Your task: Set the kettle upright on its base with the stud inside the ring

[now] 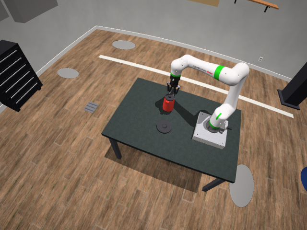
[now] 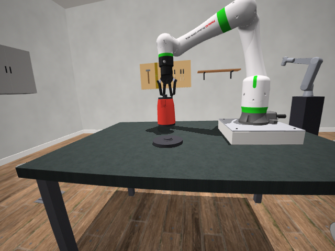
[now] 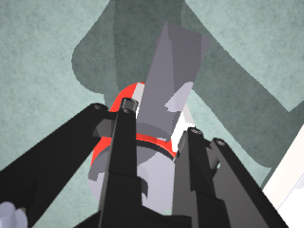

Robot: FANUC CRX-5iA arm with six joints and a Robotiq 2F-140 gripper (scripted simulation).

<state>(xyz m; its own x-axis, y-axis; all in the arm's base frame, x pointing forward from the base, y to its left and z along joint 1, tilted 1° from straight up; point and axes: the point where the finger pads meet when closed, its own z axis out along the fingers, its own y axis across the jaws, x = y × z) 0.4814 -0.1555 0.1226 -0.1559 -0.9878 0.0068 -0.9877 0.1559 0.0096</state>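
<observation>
Now: hand 3 cm to the right of the red kettle and 5 cm above it. Also, from my hand: round dark base: 1 cm behind, 27 cm to the left, 18 cm below.
</observation>
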